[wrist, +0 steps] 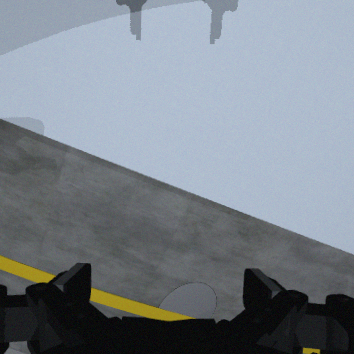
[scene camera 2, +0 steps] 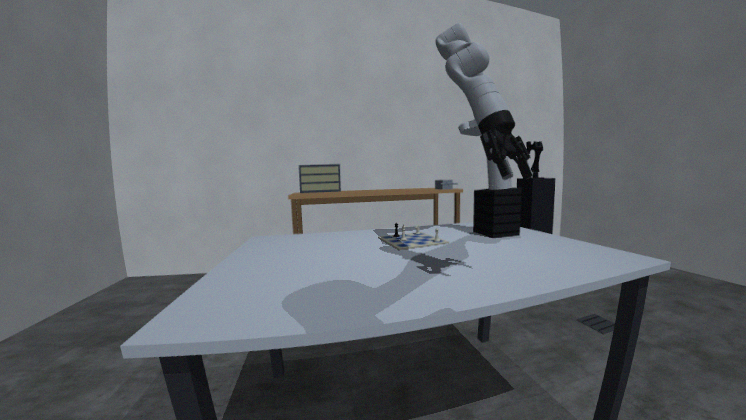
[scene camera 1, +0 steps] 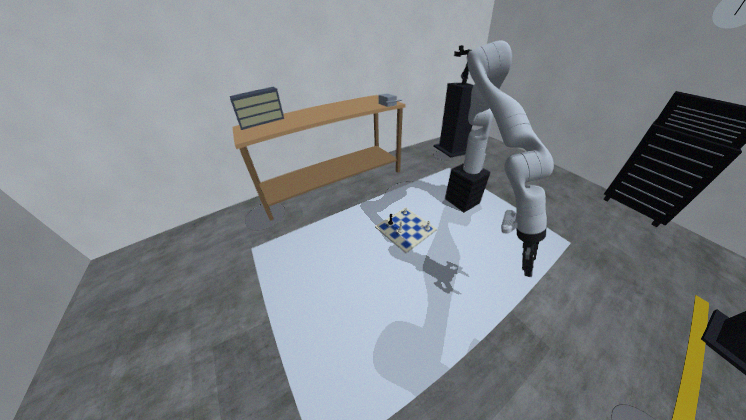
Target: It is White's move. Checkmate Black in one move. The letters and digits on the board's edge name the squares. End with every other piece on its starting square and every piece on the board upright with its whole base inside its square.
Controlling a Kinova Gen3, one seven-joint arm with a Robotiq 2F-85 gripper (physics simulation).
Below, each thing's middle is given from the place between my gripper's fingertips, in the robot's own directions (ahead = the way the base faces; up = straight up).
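Chessboard [scene camera 1: 414, 232]: my hand a good way short of it, far to the left of it, far above it.
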